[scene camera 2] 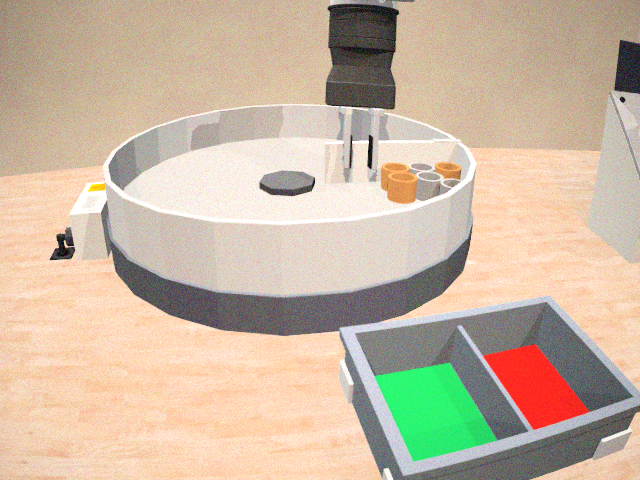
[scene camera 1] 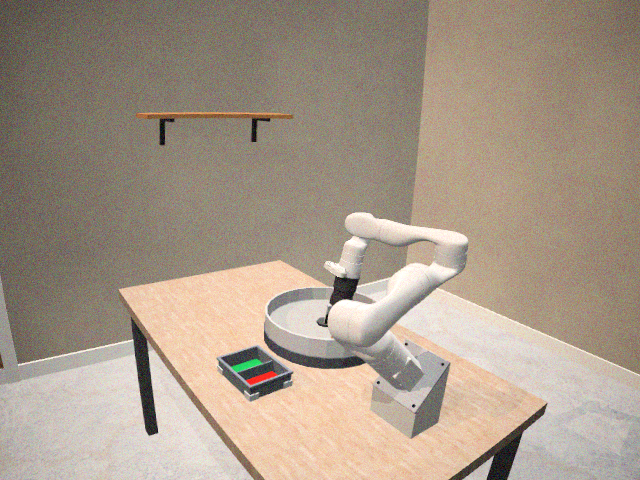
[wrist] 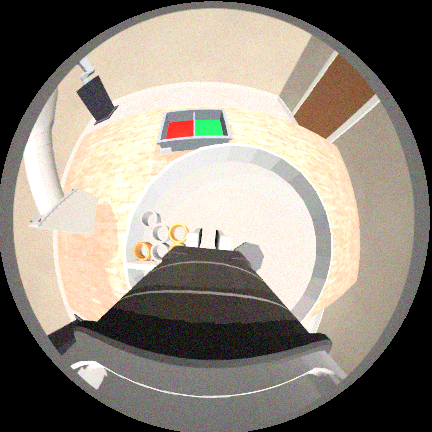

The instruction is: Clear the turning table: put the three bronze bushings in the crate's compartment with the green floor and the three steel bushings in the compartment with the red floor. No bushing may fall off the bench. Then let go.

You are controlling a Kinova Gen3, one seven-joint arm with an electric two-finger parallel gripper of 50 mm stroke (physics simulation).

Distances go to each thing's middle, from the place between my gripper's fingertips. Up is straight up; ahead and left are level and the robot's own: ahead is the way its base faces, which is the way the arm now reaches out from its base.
Labels:
I see the turning table (scene camera 2: pixel 244 219) 10 cm ahead of my hand, 4 cm to the right of it and 4 cm below it. The rest, counted from my hand: crate (scene camera 2: pixel 520 383) (30 cm to the left, 6 cm below, 5 cm behind).

